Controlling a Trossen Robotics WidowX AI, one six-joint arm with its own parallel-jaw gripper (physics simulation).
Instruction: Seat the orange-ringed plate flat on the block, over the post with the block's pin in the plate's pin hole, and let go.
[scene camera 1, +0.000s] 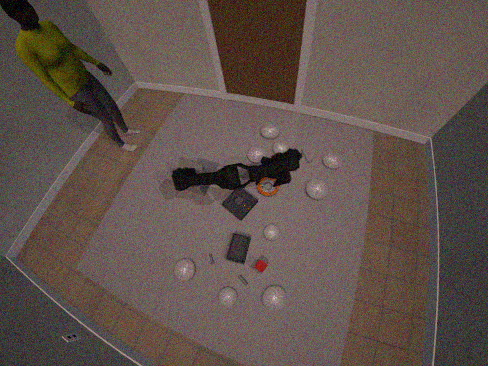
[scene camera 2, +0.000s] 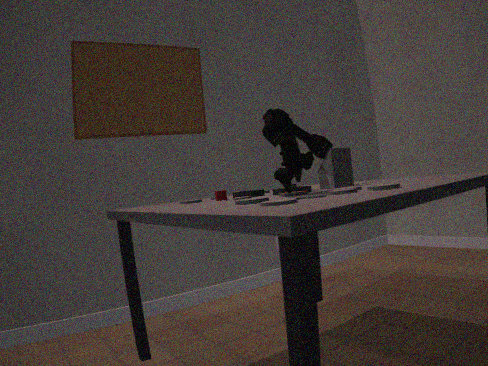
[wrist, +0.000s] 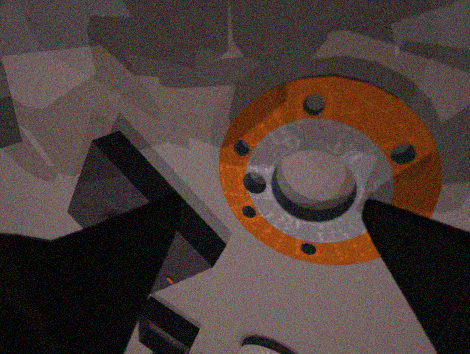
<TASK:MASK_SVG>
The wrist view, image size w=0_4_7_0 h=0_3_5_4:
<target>gripper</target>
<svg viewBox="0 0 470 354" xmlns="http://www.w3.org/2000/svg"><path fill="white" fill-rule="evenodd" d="M366 200L362 211L362 221L376 250L407 300L431 344L435 347L436 353L470 354L470 232L378 200ZM180 195L169 194L101 223L53 240L0 233L0 354L124 354L173 242L181 216Z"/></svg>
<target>orange-ringed plate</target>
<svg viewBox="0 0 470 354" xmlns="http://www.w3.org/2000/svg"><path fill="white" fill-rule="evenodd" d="M299 77L262 93L247 104L230 124L220 149L219 175L223 194L230 209L242 226L259 241L284 255L320 265L350 265L377 259L381 256L376 250L362 221L365 201L368 199L378 200L430 218L433 215L442 189L441 157L427 125L400 98L367 80L337 74ZM250 172L256 172L263 176L266 184L255 182L250 176ZM278 164L287 156L299 151L315 150L326 152L337 157L348 166L354 175L356 183L353 192L340 205L324 210L303 208L289 200L281 191L277 181ZM409 144L409 148L405 152L400 154L391 153L395 146ZM307 97L311 94L318 94L323 97L325 106L319 110L313 110L307 104Z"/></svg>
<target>dark tray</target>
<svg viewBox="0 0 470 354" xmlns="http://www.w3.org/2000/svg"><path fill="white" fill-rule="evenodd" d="M150 296L138 320L139 342L155 354L188 354L200 329Z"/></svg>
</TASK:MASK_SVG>
